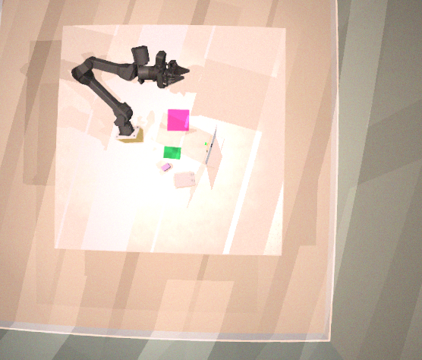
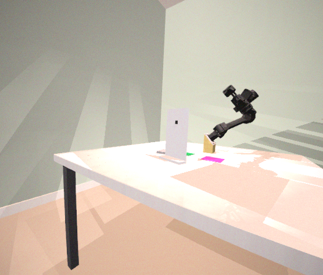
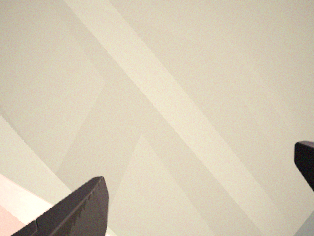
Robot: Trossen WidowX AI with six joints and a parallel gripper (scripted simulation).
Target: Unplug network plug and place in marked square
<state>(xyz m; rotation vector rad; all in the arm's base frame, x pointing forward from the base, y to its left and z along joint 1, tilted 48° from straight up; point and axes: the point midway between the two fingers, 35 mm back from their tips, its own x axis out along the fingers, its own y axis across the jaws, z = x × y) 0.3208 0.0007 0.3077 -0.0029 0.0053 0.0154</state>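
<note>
Right now my gripper tip is 26 cm to the left of the network plug, 16 cm above it and 12 cm short of it. Also, from my gripper tip: panel (26 cm to the right, 24 cm below, 14 cm ahead); magenta square (38 cm below, 11 cm to the right, 7 cm behind).
</note>
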